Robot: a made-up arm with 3 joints. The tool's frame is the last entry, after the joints. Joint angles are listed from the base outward. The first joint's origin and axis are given. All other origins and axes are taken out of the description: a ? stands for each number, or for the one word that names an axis. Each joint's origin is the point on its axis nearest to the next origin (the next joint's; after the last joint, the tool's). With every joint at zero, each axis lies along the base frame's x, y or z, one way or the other. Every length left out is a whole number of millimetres.
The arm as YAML. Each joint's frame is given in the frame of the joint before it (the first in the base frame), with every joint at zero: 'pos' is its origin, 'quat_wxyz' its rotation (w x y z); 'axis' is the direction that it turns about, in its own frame. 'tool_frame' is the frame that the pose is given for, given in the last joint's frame.
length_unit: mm
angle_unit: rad
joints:
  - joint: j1
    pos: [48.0, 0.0, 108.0]
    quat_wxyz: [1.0, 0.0, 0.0, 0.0]
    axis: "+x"
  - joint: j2
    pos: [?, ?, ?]
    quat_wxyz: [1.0, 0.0, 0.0, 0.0]
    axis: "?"
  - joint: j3
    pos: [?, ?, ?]
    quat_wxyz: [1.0, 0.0, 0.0, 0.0]
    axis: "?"
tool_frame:
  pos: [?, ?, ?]
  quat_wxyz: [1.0, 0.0, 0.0, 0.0]
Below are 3 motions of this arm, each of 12 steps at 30 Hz.
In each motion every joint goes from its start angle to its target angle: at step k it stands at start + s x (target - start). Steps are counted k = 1, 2, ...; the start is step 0. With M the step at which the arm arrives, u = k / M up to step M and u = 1 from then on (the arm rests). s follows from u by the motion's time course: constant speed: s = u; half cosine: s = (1 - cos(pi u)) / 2; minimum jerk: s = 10 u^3 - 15 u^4 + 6 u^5.
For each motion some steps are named. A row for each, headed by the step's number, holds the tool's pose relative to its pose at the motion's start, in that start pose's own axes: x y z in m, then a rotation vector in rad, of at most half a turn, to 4 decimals.
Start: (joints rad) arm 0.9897 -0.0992 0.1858
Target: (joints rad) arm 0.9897 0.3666 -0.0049
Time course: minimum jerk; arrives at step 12
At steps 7, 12:
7: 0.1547 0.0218 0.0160 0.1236 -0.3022 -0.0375
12: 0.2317 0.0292 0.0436 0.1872 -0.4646 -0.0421

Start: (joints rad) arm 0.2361 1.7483 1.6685
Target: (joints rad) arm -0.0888 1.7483 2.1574
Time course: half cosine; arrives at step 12
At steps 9, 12:
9: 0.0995 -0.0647 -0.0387 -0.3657 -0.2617 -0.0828
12: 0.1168 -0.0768 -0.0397 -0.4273 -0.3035 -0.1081

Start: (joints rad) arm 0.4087 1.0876 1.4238
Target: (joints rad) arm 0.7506 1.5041 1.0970
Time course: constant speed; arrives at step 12
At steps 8, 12:
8: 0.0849 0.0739 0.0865 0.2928 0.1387 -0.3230
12: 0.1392 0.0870 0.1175 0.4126 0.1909 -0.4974

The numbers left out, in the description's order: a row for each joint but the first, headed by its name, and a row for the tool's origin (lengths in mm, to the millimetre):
j2: xyz 0.0 -143.0 -81.0, axis -y
j3: xyz -73.0 0.0 -315.0, axis -x
tool: xyz 0.0 107.0 -184.0

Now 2 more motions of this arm.
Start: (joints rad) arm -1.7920 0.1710 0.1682
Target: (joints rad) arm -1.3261 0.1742 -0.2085
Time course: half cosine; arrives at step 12
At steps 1, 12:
1: -0.0001 0.0060 0.0010 0.0142 0.0002 -0.0013
12: 0.0116 0.2982 0.1519 0.8355 -0.0049 -0.0816

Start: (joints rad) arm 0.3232 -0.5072 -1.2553
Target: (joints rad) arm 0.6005 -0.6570 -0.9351
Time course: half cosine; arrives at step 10
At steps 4, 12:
4: -0.0189 -0.0019 -0.0334 -0.0281 0.0641 -0.0305
12: -0.0644 0.0009 -0.0882 -0.0871 0.2034 -0.0623

